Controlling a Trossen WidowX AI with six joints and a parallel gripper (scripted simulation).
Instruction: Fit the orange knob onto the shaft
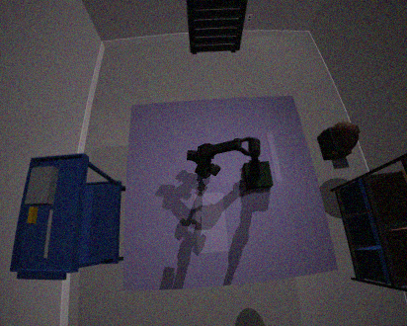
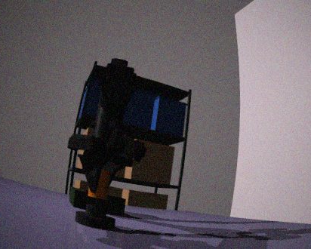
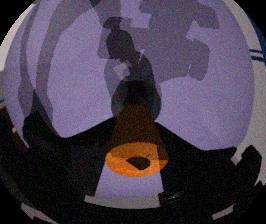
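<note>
The dark pedestal lies 40 mm below my gripper tip. Round my gripper tip: orange knob: 20 mm above.
</note>
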